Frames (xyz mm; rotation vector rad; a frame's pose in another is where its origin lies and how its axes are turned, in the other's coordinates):
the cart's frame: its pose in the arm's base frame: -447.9 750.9 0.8 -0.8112 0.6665 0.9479
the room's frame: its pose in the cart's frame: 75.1 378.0 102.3 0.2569 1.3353 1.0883
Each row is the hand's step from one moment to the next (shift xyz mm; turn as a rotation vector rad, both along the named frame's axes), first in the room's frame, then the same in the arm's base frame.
Working: the room's frame: its pose in the arm's base frame: -737.4 998.4 -117.2 -0.7589 2.5083 1.1263

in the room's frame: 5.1 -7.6 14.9 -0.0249 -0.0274 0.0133
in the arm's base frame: 0.8 5.3 -16.7 0.0367 0.0034 -0.0139
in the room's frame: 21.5 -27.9 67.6 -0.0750 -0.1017 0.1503
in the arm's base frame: 1.3 28.2 -70.8 0.1263 0.0830 -0.1254
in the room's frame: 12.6 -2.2 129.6 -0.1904 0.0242 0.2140
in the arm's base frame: -3.2 92.4 -91.7 0.1519 0.2410 -0.0382
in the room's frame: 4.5 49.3 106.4 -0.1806 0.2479 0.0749
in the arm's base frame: -27.0 106.3 -41.8 0.0099 0.2569 0.1833
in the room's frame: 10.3 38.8 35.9 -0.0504 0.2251 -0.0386
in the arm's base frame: -29.0 45.2 -4.7 -0.0889 0.1134 0.1842
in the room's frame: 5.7 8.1 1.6 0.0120 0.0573 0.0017
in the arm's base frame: -9.2 3.7 1.2 -0.0425 0.0290 0.0280
